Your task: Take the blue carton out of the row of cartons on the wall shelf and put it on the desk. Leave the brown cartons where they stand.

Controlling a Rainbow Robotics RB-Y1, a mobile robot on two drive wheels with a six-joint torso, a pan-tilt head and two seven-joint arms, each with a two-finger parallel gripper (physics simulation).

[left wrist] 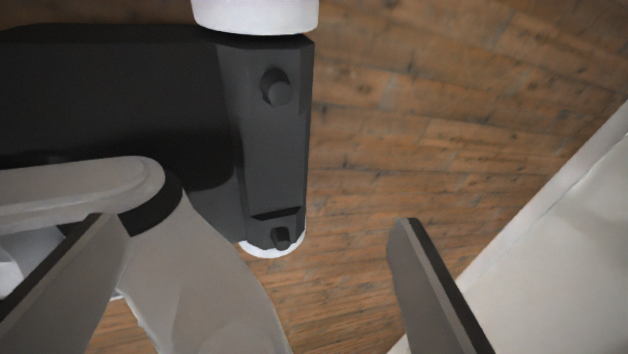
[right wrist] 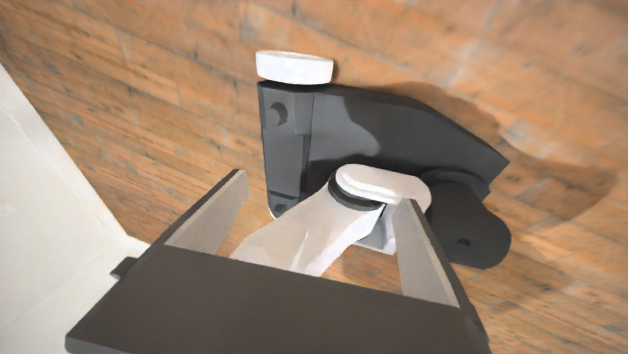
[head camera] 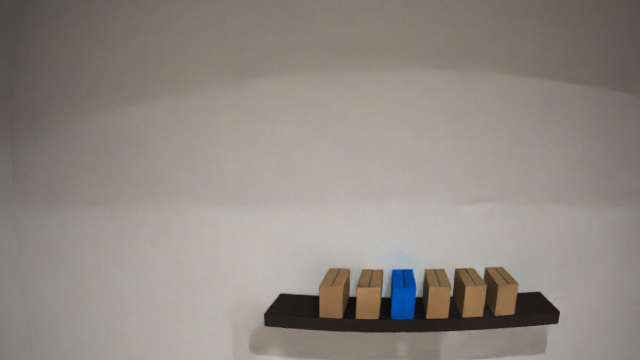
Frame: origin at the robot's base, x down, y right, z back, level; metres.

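Where they show: left gripper, fingertip midpoint: [left wrist: 264, 230]; right gripper, fingertip midpoint: [right wrist: 319, 193].
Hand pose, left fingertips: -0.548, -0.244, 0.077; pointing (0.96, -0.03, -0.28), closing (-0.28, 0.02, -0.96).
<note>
After its pixels a point has its place, as x, y, z.
The blue carton [head camera: 403, 295] @[-1.015, 0.390, -1.268] stands upright on the dark wall shelf [head camera: 295, 315] @[-0.924, 0.029, -1.355], low and right of the middle in the head view. It is third from the left in the row. Two brown cartons [head camera: 334, 294] @[-1.015, 0.161, -1.319] [head camera: 369, 295] @[-1.015, 0.276, -1.294] stand to its left, and three brown cartons [head camera: 437, 295] @[-1.013, 0.506, -1.243] [head camera: 470, 294] @[-1.012, 0.623, -1.216] [head camera: 501, 291] @[-1.018, 0.739, -1.190] to its right, with narrow gaps between them. My left gripper [left wrist: 264, 230] @[-0.548, -0.244, 0.077] is open and empty, above the floor beside my base. My right gripper [right wrist: 319, 193] @[-0.535, 0.244, 0.172] is open and empty, also above the floor. Neither gripper shows in the head view. The desk does not show in these views.
The pale wall [head camera: 150, 260] @[-1.010, -0.625, -1.755] rises behind the shelf. In both wrist views my dark base [left wrist: 275, 150] @[-0.191, -0.043, -0.001] [right wrist: 380, 130] @[-0.169, 0.163, 0.254] stands on the wooden floor [left wrist: 450, 100] @[0.000, -0.014, -0.601] [right wrist: 150, 100] @[0.000, 0.043, -0.710]. A pale wall surface [left wrist: 560, 280] @[-0.340, 0.876, -1.420] [right wrist: 40, 165] @[-0.131, -0.499, -1.728] borders the floor, right in the left wrist view and left in the right wrist view.
</note>
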